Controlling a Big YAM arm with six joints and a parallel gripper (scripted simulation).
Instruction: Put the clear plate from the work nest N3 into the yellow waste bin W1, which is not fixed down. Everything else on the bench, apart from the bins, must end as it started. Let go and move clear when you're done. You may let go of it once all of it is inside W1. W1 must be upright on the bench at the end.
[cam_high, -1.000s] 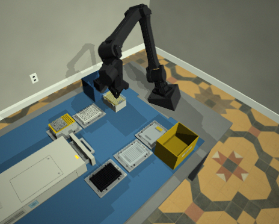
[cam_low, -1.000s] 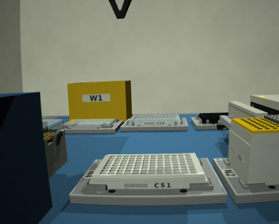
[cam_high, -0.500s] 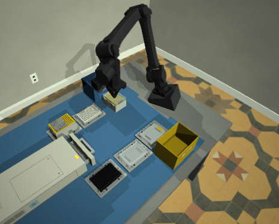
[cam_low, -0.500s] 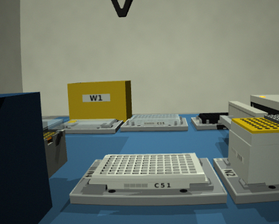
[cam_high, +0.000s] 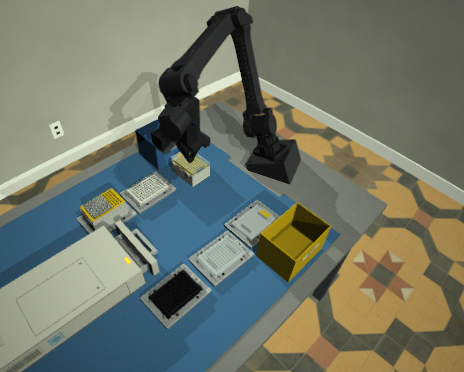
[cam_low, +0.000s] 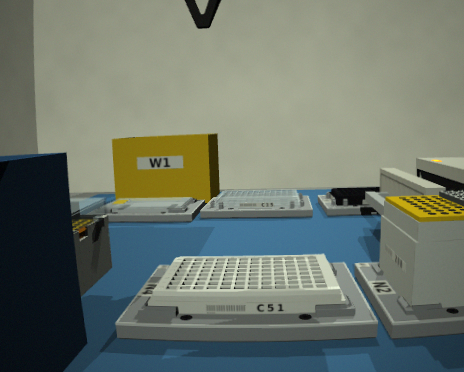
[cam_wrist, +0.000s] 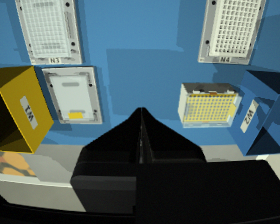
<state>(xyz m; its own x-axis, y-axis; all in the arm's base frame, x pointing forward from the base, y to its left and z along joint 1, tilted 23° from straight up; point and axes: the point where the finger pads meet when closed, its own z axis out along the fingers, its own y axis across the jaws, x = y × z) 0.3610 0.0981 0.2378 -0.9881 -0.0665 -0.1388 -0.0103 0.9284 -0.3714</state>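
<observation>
Now: the clear plate 50 mm ahead of my hand, 190 mm to the left of it and 230 mm below it. From my hand the other things lie so: nest N3: 50 mm ahead, 190 mm to the left, 250 mm below; then flat lid: 130 mm behind, 170 mm to the left, 240 mm below; then white plate C51: 50 mm ahead, 190 mm to the right, 230 mm below.
</observation>
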